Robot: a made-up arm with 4 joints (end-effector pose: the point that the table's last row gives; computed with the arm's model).
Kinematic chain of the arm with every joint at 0, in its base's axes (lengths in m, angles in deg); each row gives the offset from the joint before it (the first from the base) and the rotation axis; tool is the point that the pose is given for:
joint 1: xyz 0 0 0.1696 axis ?
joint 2: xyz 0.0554 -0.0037 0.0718 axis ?
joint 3: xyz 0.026 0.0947 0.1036 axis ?
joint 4: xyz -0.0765 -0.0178 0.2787 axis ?
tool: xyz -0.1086 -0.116 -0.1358
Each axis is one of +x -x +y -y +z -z.
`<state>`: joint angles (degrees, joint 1 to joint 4).
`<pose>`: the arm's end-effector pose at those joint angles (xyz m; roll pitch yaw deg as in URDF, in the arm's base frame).
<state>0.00 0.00 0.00 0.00</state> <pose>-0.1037 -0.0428 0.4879 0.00 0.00 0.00</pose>
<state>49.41 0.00 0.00 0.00</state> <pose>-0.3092 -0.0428 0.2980 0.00 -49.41 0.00</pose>
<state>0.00 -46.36 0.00 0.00</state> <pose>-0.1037 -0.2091 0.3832 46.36 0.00 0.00</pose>
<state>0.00 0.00 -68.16 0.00</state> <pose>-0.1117 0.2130 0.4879 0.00 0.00 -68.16</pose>
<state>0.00 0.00 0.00 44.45</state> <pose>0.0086 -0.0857 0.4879 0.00 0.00 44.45</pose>
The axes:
joint 1: -y
joint 2: -x
joint 3: +z
joint 4: +z

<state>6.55 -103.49 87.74 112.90</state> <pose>0.1360 -0.2817 0.3605 -105.02 26.57 174.72</pose>
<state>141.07 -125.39 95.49 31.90</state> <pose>-0.1635 -0.2072 0.3882 -14.22 62.31 -81.91</pose>
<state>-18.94 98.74 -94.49 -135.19</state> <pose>0.1743 0.2149 -0.0259 99.57 30.18 -172.30</pose>
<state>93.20 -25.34 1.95 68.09</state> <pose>-0.2697 -0.1701 0.2322 -93.05 -18.56 116.35</pose>
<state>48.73 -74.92 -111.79 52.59</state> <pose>-0.2927 -0.1881 0.3440 79.98 9.34 -13.09</pose>
